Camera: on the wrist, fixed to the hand. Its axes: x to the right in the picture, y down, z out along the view.
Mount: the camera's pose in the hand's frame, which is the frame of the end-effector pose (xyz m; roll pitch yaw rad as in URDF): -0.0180 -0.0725 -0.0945 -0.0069 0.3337 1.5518
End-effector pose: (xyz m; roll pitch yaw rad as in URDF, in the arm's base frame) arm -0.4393 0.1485 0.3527 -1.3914 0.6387 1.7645
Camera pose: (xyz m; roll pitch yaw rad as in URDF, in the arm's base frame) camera -0.3388 0.1866 0.4072 1.7792 0.9338 -1.1157
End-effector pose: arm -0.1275 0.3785 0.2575 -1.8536 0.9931 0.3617
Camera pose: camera -0.0365 0.3375 0.3250 1.9338 0.4786 -2.0706
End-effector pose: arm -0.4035 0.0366 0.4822 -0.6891 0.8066 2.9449
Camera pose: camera -0.3496 0.1442 0.4766 1.1010 0.6479 -0.9085
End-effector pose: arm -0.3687 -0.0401 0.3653 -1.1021 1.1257 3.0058
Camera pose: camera -0.3648 0.0775 0.3910 1.5055 0.4587 -0.2864
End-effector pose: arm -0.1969 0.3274 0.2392 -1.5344 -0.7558 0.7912
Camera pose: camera -0.1703 0.2162 0.2771 -1.8678 0.7524 0.3783
